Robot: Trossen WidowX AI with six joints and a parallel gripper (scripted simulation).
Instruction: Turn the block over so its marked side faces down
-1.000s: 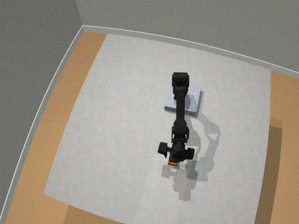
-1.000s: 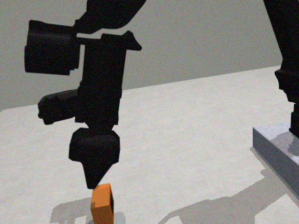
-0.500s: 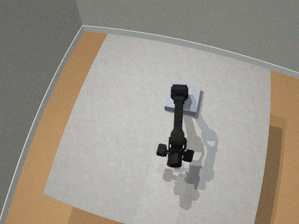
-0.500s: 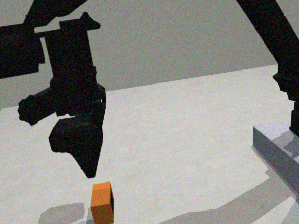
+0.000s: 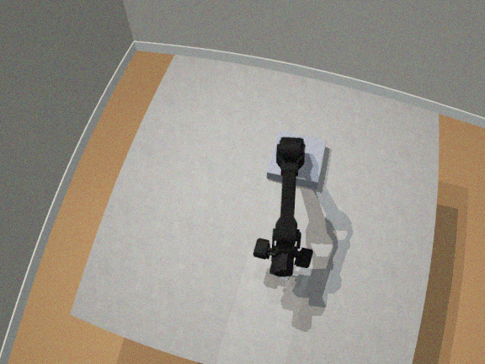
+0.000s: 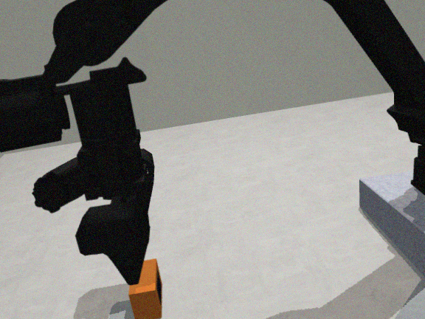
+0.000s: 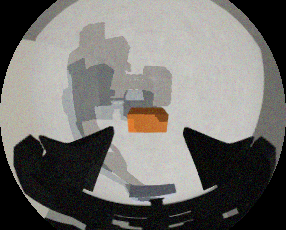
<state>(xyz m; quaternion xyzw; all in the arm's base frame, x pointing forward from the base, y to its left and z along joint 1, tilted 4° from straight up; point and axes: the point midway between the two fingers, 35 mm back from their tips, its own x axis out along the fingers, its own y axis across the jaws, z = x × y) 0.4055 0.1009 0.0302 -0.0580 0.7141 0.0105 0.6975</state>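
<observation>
The orange block is 10 mm behind my gripper tip and 40 mm below it.
</observation>
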